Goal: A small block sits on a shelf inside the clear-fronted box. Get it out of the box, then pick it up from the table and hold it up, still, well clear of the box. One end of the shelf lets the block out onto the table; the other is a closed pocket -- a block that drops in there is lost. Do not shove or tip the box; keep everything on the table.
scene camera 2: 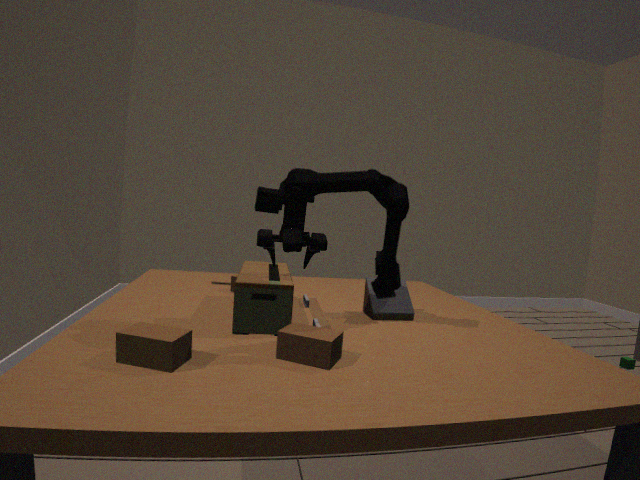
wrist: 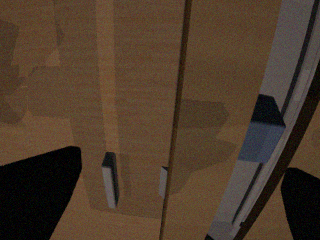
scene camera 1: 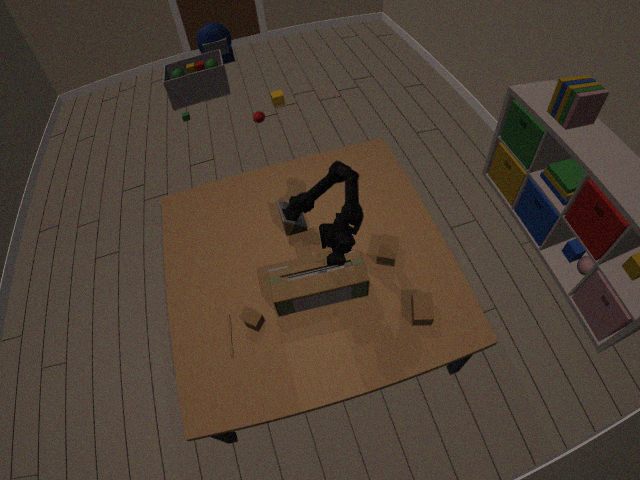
Labels:
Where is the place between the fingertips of my gripper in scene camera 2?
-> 289, 267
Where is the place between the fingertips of my gripper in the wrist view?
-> At 184, 170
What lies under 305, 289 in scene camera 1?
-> A clear-fronted box.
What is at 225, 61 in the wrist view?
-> A clear-fronted box.

